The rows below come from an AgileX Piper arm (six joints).
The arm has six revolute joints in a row. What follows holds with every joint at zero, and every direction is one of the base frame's. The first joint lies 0.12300 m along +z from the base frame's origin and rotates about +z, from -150.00 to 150.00 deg. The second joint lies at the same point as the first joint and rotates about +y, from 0.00 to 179.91 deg. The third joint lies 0.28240 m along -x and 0.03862 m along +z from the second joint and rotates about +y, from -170.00 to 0.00 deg. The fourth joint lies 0.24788 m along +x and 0.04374 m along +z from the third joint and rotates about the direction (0.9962, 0, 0.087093), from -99.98 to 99.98 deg. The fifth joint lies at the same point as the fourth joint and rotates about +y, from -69.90 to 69.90 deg. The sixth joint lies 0.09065 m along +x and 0.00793 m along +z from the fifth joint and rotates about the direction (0.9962, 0, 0.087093), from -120.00 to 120.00 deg. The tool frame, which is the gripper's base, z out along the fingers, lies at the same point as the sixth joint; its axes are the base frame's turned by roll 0.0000, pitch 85.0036 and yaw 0.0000 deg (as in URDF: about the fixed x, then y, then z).
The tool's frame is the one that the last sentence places.
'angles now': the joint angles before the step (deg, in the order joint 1, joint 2, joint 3, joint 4, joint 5, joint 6). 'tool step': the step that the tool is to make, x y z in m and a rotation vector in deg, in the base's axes. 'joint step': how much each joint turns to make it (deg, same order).
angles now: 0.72 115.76 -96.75 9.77 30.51 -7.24
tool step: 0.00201 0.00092 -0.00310 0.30 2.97 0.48
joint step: 0.00 1.20 -1.99 0.06 3.80 0.19
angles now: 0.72 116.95 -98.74 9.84 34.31 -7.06
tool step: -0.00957 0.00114 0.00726 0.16 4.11 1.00
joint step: 0.00 -1.33 -0.45 0.00 5.98 -0.01
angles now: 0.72 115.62 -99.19 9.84 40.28 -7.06
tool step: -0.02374 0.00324 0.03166 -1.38 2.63 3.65
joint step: 0.26 -4.96 0.00 -0.01 8.04 -2.57
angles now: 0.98 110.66 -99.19 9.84 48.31 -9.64
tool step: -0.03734 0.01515 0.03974 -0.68 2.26 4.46
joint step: 2.05 -7.12 0.97 -0.06 8.71 -1.13
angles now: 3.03 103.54 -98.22 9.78 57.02 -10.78
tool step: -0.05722 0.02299 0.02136 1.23 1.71 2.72
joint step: 4.17 -10.78 9.02 0.13 3.05 2.36
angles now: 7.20 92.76 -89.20 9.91 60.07 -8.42
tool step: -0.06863 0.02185 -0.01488 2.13 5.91 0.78
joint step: 6.01 -11.60 15.30 0.11 0.82 6.24
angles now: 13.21 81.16 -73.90 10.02 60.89 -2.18
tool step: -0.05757 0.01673 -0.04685 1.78 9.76 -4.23
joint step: 7.29 -7.55 16.48 -0.35 -1.92 12.38
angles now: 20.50 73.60 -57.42 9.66 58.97 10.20
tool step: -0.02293 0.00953 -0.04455 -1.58 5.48 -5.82
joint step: 5.54 -0.37 10.03 -2.91 -5.48 12.08
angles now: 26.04 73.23 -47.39 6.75 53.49 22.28
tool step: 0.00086 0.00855 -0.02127 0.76 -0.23 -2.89
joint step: 2.19 2.28 3.28 -0.53 -6.57 4.83
